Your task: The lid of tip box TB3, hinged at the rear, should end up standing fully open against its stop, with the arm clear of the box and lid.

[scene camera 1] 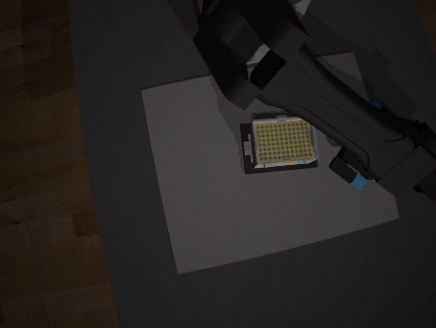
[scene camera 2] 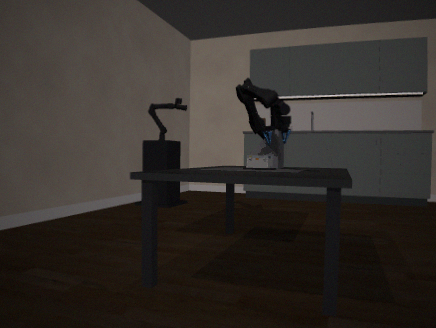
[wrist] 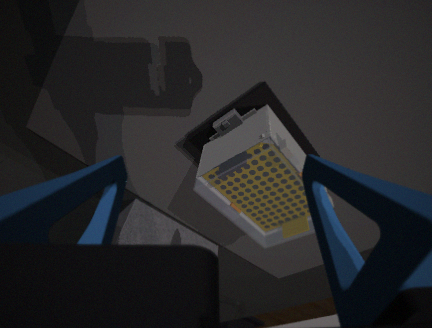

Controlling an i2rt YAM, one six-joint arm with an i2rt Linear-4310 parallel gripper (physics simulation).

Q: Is my gripper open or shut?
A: Open.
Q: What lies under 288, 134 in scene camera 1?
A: A clear lid.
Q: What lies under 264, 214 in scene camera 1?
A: A grey mat.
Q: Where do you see a grey mat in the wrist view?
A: At 132, 85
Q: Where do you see a clear lid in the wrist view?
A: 259, 190
